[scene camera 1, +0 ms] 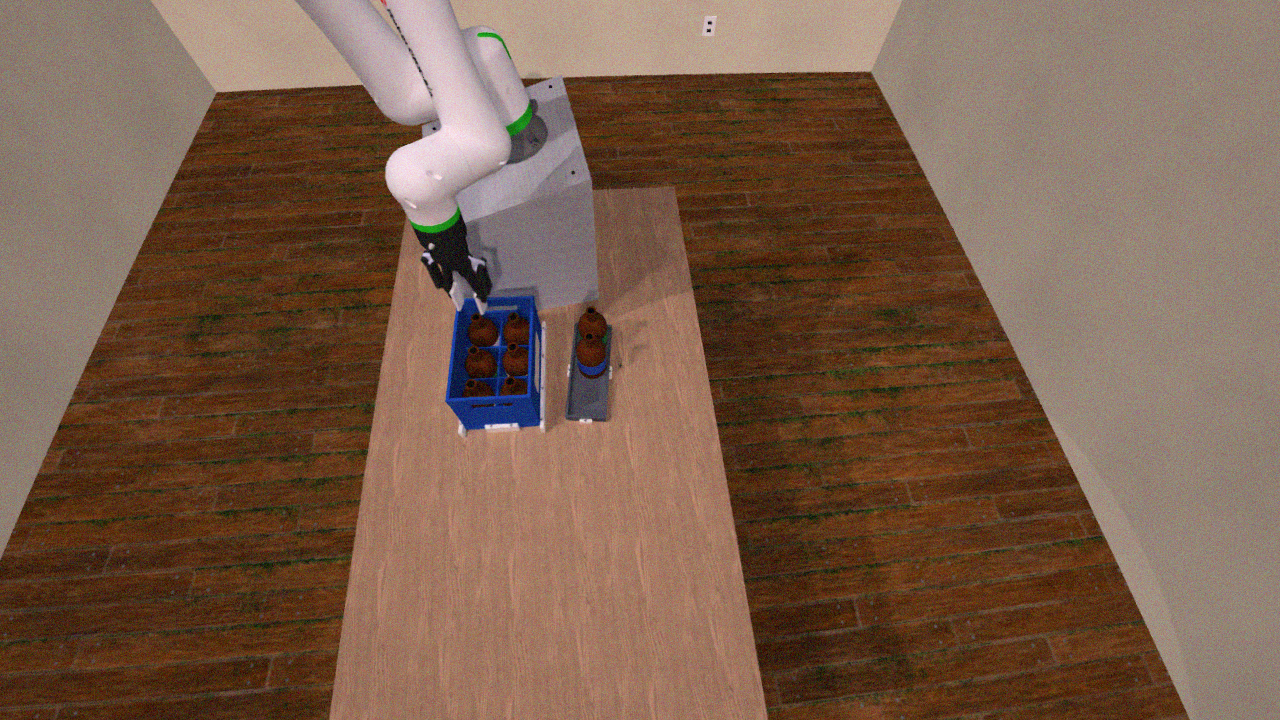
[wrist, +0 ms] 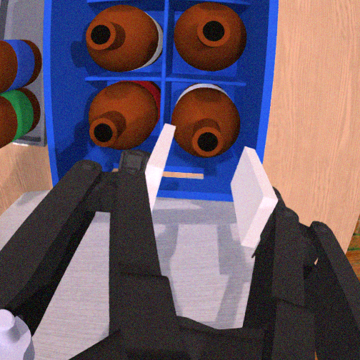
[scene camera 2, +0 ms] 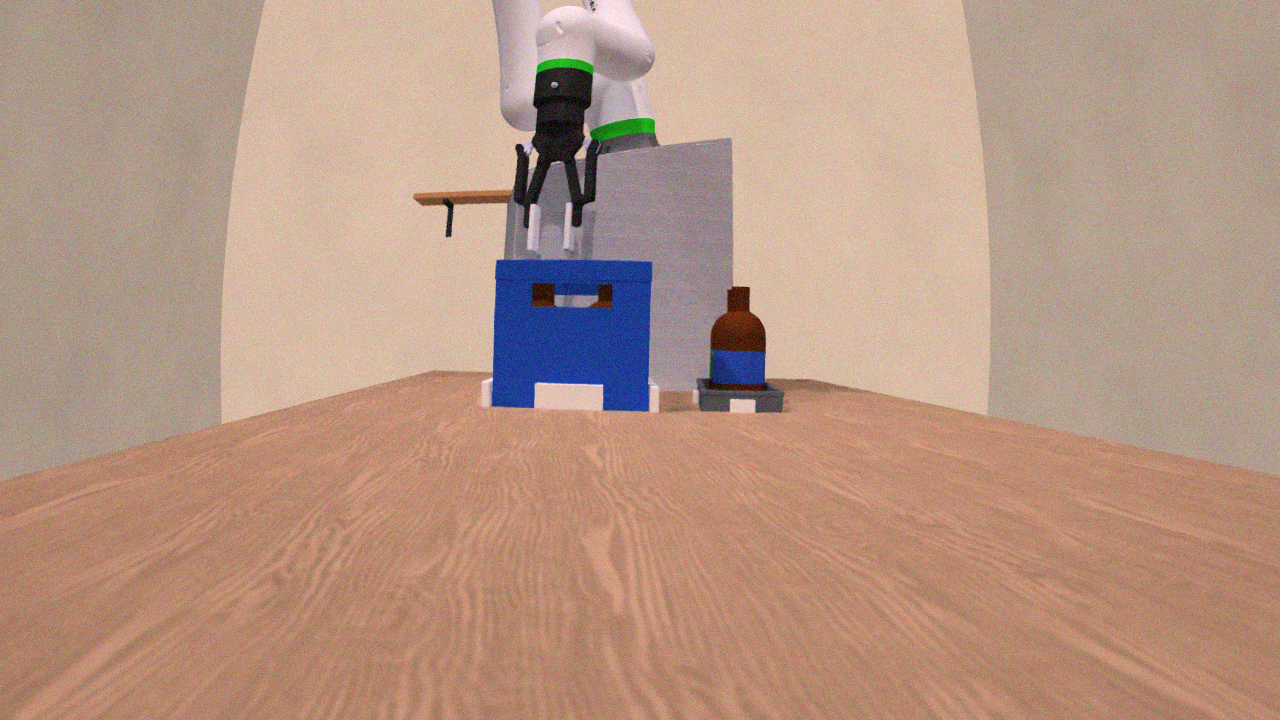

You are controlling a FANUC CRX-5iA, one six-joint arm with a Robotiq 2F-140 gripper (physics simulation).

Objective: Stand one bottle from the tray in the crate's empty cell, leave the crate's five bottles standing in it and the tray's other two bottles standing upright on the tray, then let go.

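Places are measured from the arm's base along level axes (x ahead, y left, z up), in millimetres.
Pixels of known places: gripper, fingertip midpoint: point(scene camera 1: 472, 307) point(scene camera 2: 550, 250); arm's base at its link origin: point(scene camera 1: 517, 140).
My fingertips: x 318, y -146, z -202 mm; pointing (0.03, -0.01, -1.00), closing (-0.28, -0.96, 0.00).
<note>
For each thing: its top centre in the pictures, then the offset to it from my fingertips. Level surfaces: height alone.
- blue crate at its top centre: point(scene camera 2: 576, 269) point(scene camera 1: 491, 345) 37 mm left, 87 mm ahead, 34 mm down
- white-labelled bottle at its top centre: point(scene camera 1: 475, 317) 4 mm right, 4 mm back, 47 mm down
- dark grey tray at its top centre: point(scene camera 2: 735, 384) point(scene camera 1: 589, 368) 257 mm left, 96 mm ahead, 184 mm down
- upright blue-labelled bottle at its top centre: point(scene camera 2: 740, 286) point(scene camera 1: 589, 336) 265 mm left, 81 mm ahead, 50 mm down
- upright green-labelled bottle at its top centre: point(scene camera 1: 591, 310) 276 mm left, 7 mm ahead, 50 mm down
- wooden table at its surface level: 210 mm down
The blue crate point(scene camera 1: 501, 416) point(scene camera 2: 572, 340) point(wrist: 262, 75) holds brown bottles in all six cells; they look upright. My gripper point(scene camera 1: 469, 300) point(scene camera 2: 551, 240) point(wrist: 204, 155) is partly open and empty, above the crate's end near the robot base. Its white fingertips are above the rim. A white-labelled bottle point(scene camera 1: 483, 331) point(wrist: 205, 117) stands in the end cell below and between the fingers, apart from them. The dark grey tray point(scene camera 1: 586, 398) point(scene camera 2: 716, 404) point(wrist: 25, 20) bears an upright blue-labelled bottle point(scene camera 1: 590, 351) point(scene camera 2: 737, 335) point(wrist: 24, 62) and, behind it in scene camera 2, an upright green-labelled bottle point(scene camera 1: 591, 324) point(wrist: 22, 115).
The grey robot pedestal point(scene camera 1: 537, 250) point(scene camera 2: 662, 268) point(wrist: 195, 280) stands just behind the crate. Small white blocks point(scene camera 1: 501, 427) point(scene camera 2: 568, 396) edge the crate's foot. The wooden table point(scene camera 1: 554, 555) point(scene camera 2: 626, 555) point(wrist: 315, 100) bears the crate and the tray side by side.
</note>
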